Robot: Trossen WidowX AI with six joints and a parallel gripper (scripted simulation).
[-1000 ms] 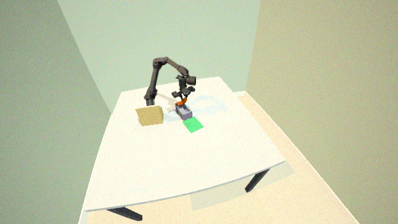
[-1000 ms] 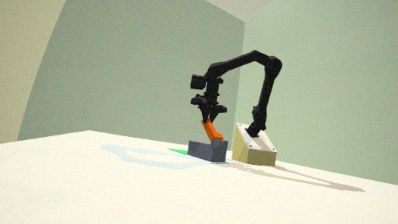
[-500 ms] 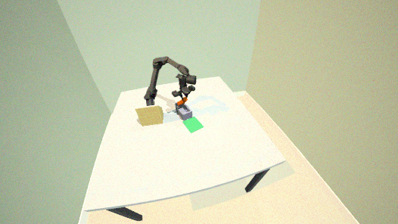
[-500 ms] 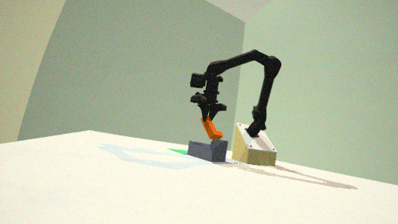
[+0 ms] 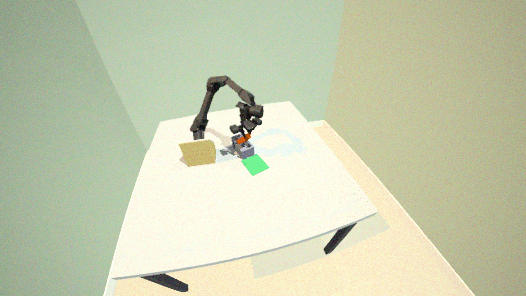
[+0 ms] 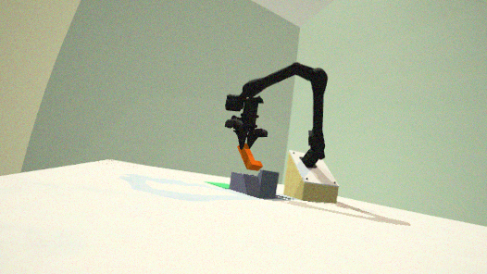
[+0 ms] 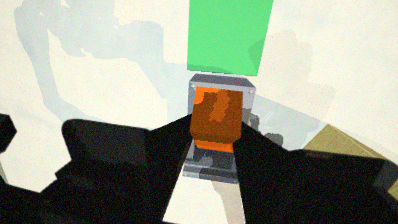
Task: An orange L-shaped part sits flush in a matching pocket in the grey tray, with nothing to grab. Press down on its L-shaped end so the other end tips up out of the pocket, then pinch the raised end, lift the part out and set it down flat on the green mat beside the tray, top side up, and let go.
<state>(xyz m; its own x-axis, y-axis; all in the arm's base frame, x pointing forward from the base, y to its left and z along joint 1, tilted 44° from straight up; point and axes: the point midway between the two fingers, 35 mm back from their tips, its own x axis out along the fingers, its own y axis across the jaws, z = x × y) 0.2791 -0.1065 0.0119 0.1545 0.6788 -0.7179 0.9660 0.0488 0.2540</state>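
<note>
Right now my gripper tip is 17 cm above the green mat, 9 cm to the left of it and 1 cm short of it. From my gripper tip the other things lie so: orange L-shaped part: 3 cm to the left, 3 cm below, 2 cm behind.
</note>
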